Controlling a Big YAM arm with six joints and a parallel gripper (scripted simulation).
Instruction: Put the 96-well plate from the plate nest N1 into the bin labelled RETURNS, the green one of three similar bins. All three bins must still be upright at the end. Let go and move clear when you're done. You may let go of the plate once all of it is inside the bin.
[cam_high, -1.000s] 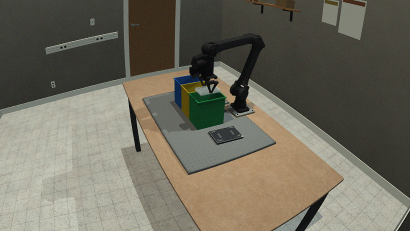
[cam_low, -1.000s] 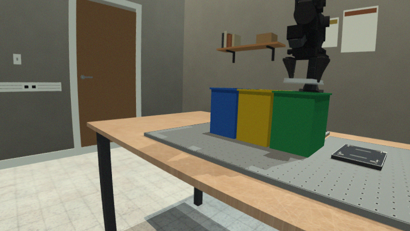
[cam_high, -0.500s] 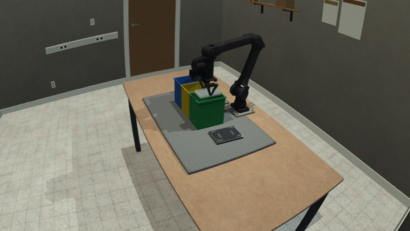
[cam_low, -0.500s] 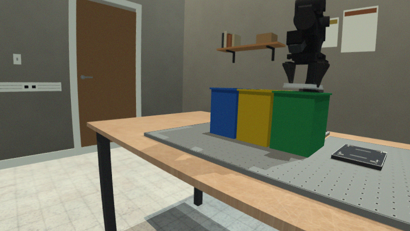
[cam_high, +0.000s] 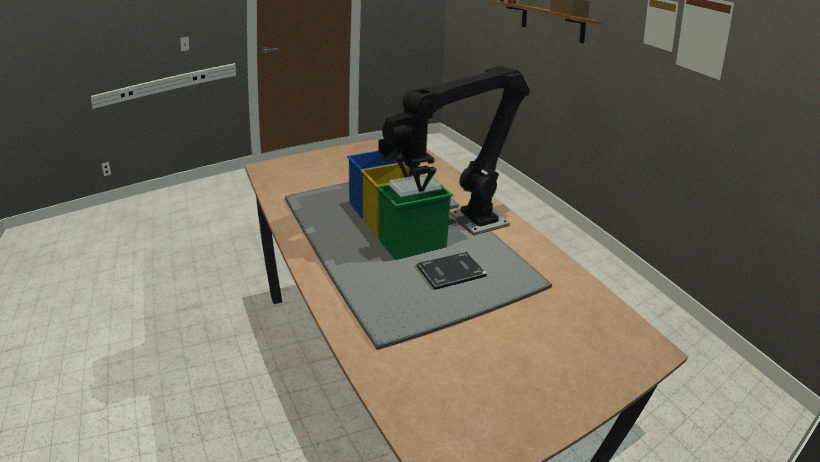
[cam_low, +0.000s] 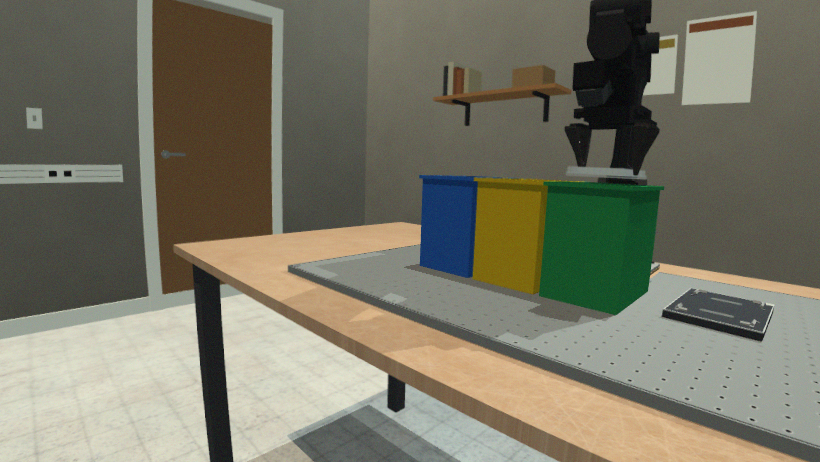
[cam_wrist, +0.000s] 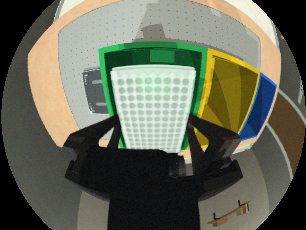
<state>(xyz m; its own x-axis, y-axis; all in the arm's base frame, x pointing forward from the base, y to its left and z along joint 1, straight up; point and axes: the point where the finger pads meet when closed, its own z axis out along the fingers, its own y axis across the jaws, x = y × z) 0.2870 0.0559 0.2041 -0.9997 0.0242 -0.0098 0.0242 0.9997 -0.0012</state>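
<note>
My gripper is now 10 mm above the 96-well plate. Round my hand: plate nest 200 mm below, 180 mm to the left, 30 mm behind; then green bin 110 mm below; then yellow bin 130 mm to the right, 110 mm below.
</note>
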